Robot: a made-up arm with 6 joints.
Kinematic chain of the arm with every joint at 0, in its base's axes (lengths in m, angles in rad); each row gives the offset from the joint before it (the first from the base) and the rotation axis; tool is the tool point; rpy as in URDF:
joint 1: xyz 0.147 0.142 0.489 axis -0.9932 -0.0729 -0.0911
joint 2: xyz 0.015 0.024 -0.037 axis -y
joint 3: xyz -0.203 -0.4 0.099 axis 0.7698 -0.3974 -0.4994
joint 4: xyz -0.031 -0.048 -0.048 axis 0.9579 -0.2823 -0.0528
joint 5: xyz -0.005 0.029 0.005 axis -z
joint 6: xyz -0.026 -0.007 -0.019 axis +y
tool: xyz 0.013 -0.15 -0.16 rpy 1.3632 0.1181 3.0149
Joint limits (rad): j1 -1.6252..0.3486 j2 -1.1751..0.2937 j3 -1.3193..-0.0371 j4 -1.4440..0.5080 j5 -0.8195..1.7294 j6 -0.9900..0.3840
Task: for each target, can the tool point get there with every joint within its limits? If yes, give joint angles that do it. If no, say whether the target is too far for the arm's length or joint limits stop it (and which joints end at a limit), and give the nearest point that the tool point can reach.
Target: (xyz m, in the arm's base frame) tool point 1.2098 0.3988 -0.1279
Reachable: no: too far | nearest point 0.4475 0.0628 0.0019 | short by 0.843 m
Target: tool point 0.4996 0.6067 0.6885
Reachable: no: joint limits stop it (at a limit: joint 1, joint 3, joint 4, joint 6) | nearest point 0.3581 -0.1290 0.8088 | short by 0.759 m
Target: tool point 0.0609 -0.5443 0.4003
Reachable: yes | joints -0.4553 -0.8715 -0.5641 -0.3066 0.6635 -0.2582
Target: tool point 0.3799 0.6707 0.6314
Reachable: no: joint limits stop it (at a limit: joint 1, joint 2, joint 3, joint 4, joint 5) | nearest point 0.0986 0.3010 0.0930 | short by 0.711 m
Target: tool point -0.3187 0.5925 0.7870
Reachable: no: joint limits stop it (at a limit: joint 1, joint 2, joint 3, joint 4, joint 5, joint 6) | nearest point -0.1939 0.2943 0.2583 | short by 0.620 m
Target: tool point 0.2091 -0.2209 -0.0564
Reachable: yes | joints -1.3534 -0.7677 -0.3680 -1.2852 0.0201 -0.0915
